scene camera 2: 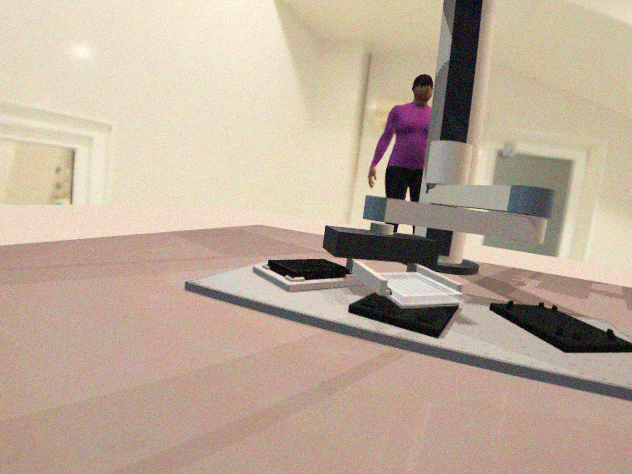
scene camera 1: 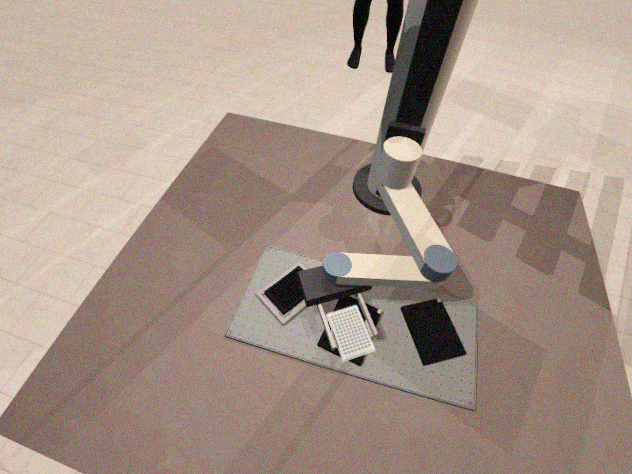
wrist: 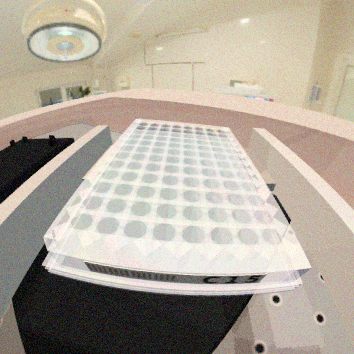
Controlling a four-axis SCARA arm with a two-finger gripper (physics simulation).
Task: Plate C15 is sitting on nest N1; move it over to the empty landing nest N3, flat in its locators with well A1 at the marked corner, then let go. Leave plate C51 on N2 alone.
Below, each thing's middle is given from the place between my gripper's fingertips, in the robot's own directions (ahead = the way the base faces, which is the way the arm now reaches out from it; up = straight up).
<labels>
I see my gripper 20 mm to the left of the C15 well plate point(scene camera 2: 409, 289), 20 mm past it and 10 mm above it. From my hand the other things lie so: black multi-well plate point(scene camera 2: 310, 269): 200 mm to the right, 100 mm behind, 30 mm below.
</labels>
